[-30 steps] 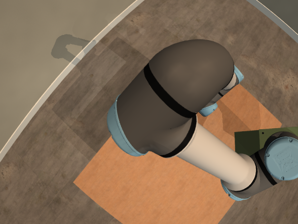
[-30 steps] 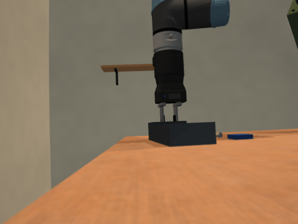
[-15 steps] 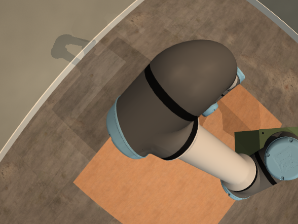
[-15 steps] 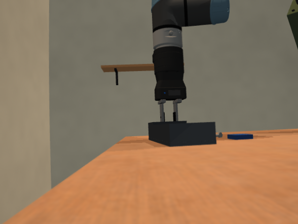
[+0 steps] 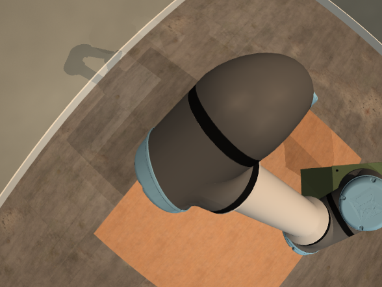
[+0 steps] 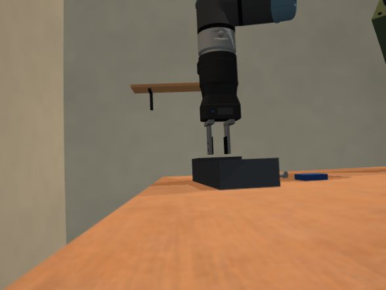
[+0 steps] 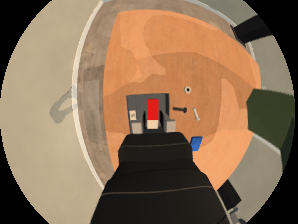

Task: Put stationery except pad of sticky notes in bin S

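Right now the white eraser is 10 mm to the left of my hand and 50 mm below it. Round my hand: dark bin (80 mm to the left, 50 mm below); black screw (80 mm behind, 60 mm below); white clip-like piece (60 mm below).
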